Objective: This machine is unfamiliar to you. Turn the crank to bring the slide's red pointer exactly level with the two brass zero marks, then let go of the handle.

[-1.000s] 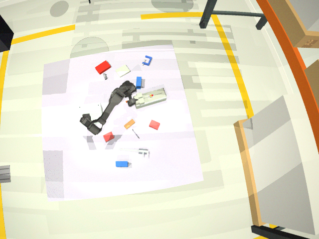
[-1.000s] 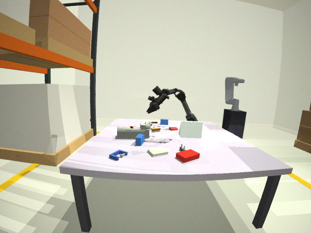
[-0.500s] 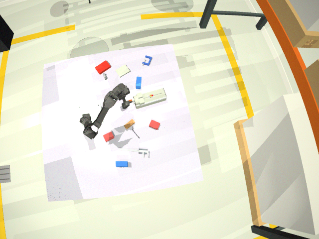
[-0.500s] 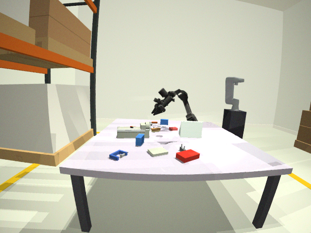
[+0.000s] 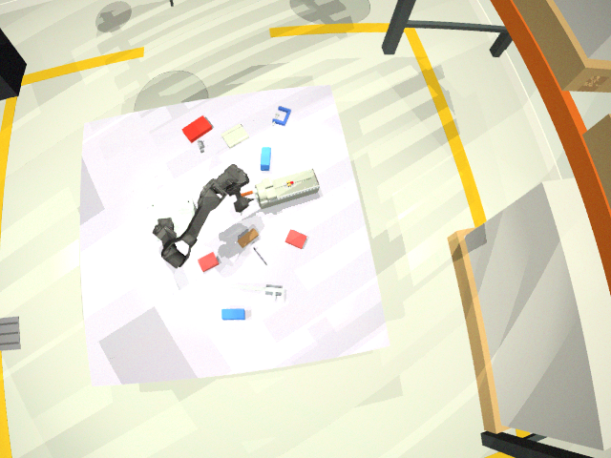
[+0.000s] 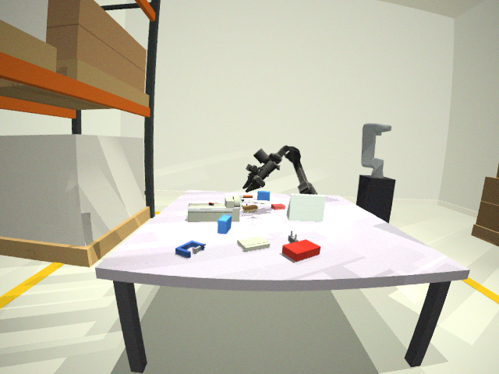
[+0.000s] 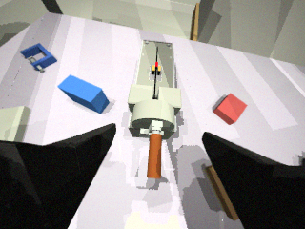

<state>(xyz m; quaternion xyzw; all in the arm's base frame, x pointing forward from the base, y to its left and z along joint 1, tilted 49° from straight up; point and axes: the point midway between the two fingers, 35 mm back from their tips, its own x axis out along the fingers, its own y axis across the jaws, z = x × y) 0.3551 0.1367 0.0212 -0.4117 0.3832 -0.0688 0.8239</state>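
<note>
My gripper tip is now 50 mm above the crank. Round my gripper tip: red pointer: 170 mm ahead, 40 mm to the left, 70 mm below; orange-brown crank handle: 20 mm behind, 30 mm below; brown block: 30 mm behind, 160 mm to the right, 140 mm below.
</note>
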